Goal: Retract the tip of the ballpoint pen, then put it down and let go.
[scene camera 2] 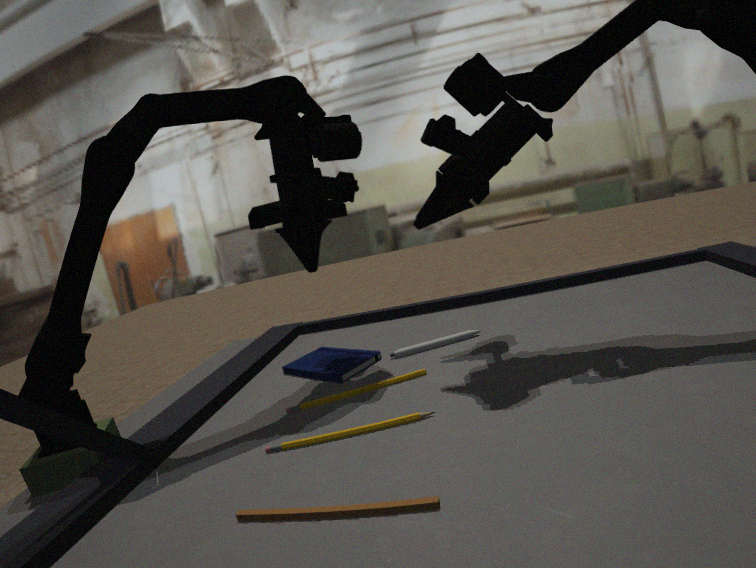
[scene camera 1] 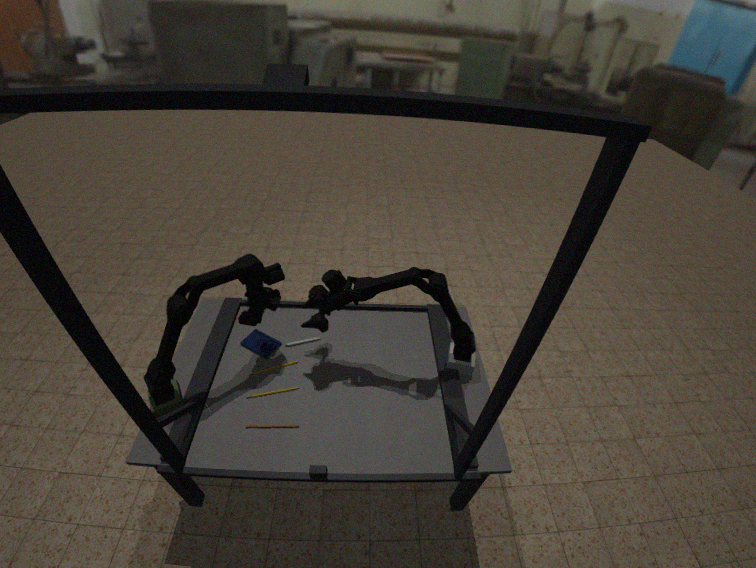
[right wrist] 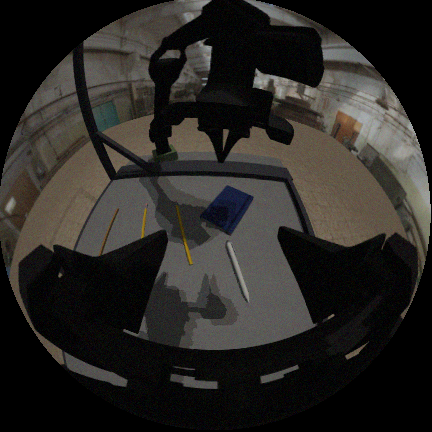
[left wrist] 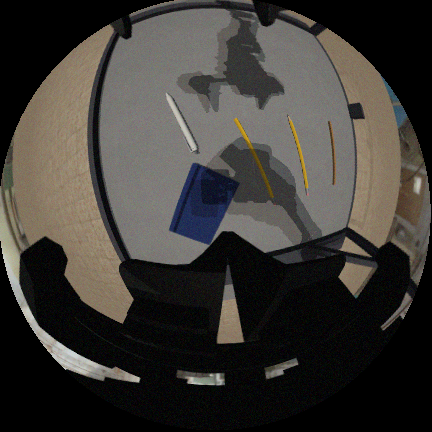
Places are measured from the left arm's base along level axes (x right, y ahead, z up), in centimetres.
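Pixels of known places: left gripper, between the fingertips: [scene camera 2: 312, 272] [scene camera 1: 259, 322] [right wrist: 220, 161] [left wrist: 226, 236]; right gripper, between the fingertips: [scene camera 2: 416, 223] [scene camera 1: 302, 316] [right wrist: 223, 234]; left arm's base, origin of its link: [scene camera 1: 163, 395] [right wrist: 162, 150]; right arm's base, origin of its link: [scene camera 1: 462, 354].
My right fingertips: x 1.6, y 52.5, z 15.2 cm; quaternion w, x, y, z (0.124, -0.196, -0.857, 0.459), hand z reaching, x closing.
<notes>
Ahead of a thing's pixels: the offset from my right fingertips to its top centre.
The white ballpoint pen @(dy +1.0, dx -4.4, dz -17.9 cm) [scene camera 1: 303, 341] [scene camera 2: 435, 344] [left wrist: 181, 122] [right wrist: 237, 271] lies flat on the table, with its blunt end near a corner of the blue notebook. Its tapered end points away from the notebook; whether the writing point sticks out is too small to tell. My right gripper [scene camera 2: 417, 225] [right wrist: 223, 234] is wide open and empty, raised well above the table; its spread fingers show at the top of the left wrist view. My left gripper [scene camera 2: 312, 269] [left wrist: 226, 236] [right wrist: 220, 161] is shut and empty, high above the table near the notebook.
The blue notebook @(dy -14.5, dx -11.3, dz -18.0 cm) [scene camera 1: 256, 342] [scene camera 2: 330, 361] [left wrist: 201, 215] lies beside the pen. Two yellow pencils @(dy -14.2, dx +2.3, dz -18.5 cm) [scene camera 2: 366, 389] @(dy -18.0, dx +12.4, dz -18.3 cm) [scene camera 2: 357, 431] and an orange-brown stick @(dy -23.0, dx +24.5, dz -18.5 cm) [scene camera 1: 272, 426] [scene camera 2: 339, 509] lie toward the front in both scene views. Dark frame posts [scene camera 1: 550, 293] stand at the table's sides.
</notes>
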